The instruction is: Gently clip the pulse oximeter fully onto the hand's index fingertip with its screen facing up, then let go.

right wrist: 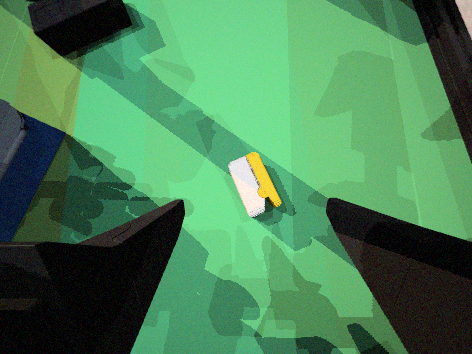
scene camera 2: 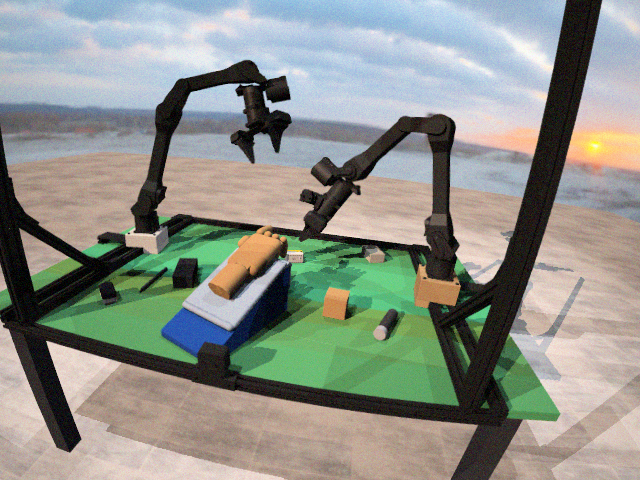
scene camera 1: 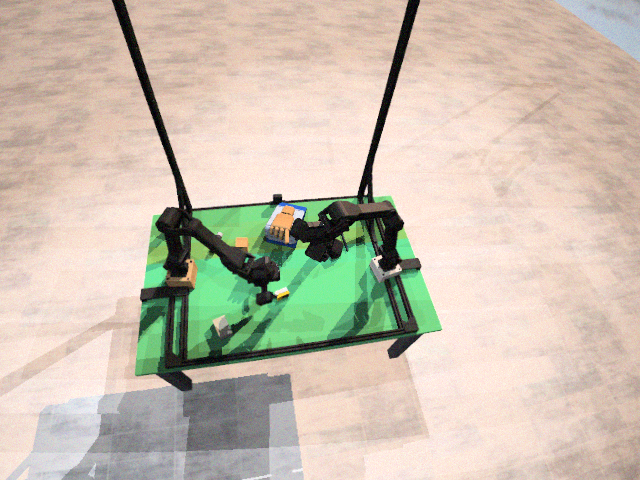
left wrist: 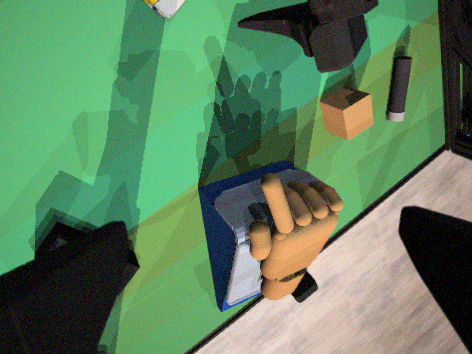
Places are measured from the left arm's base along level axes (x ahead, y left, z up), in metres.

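Pixels of known places: left gripper, fingertip midpoint: (scene camera 2: 264,158) (scene camera 1: 306,245) (left wrist: 264,227); right gripper, fingertip midpoint: (right wrist: 255,205) (scene camera 2: 303,236) (scene camera 1: 275,286); left arm's base at its link origin: (scene camera 2: 146,230) (scene camera 1: 386,264); right arm's base at its link origin: (scene camera 2: 439,274) (scene camera 1: 179,269).
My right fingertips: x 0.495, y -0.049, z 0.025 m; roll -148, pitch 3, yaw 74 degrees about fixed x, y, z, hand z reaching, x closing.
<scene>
For each thing: its top centre in the pictures, then the offset to it from my right fingertips.
- yellow pulse oximeter at its top centre: (right wrist: 254,182) (scene camera 2: 294,251) (scene camera 1: 282,292) dx -0.023, dy +0.008, dz -0.052 m
- orange block at its top centre: (left wrist: 359,117) (scene camera 2: 337,294) (scene camera 1: 241,242) dx +0.070, dy -0.275, dz -0.034 m
- dark cylinder at its top centre: (left wrist: 406,91) (scene camera 2: 387,318) dx +0.176, dy -0.335, dz -0.057 m
- black block at its top centre: (left wrist: 90,269) (scene camera 2: 185,266) dx -0.312, dy -0.143, dz -0.049 m
- pale block at its top centre: (scene camera 2: 373,249) (scene camera 1: 222,326) dx +0.242, dy +0.066, dz -0.054 m
The white and yellow pulse oximeter (scene camera 1: 281,293) (scene camera 2: 295,256) (left wrist: 166,6) (right wrist: 246,185) lies on the green table, its white and yellow halves side by side in the right wrist view; no screen can be made out. The tan hand (scene camera 1: 282,224) (scene camera 2: 261,249) (left wrist: 300,245) rests on a sloped support, its index finger (left wrist: 277,205) extended and bare. My right gripper (scene camera 2: 303,238) (right wrist: 255,205) is open and empty above the oximeter, which shows between and slightly beyond its fingertips. My left gripper (scene camera 2: 265,156) (left wrist: 264,227) is open and empty, high above the table near the hand.
The blue wedge (scene camera 2: 186,330) (left wrist: 212,250) bears a grey pad under the hand. An orange block (scene camera 2: 336,303) (left wrist: 347,114) and a dark cylinder (scene camera 2: 385,324) (left wrist: 399,87) lie beside it. A black block (scene camera 2: 185,272) (right wrist: 82,25) and a pale block (scene camera 1: 222,326) (scene camera 2: 373,253) lie farther away.
</scene>
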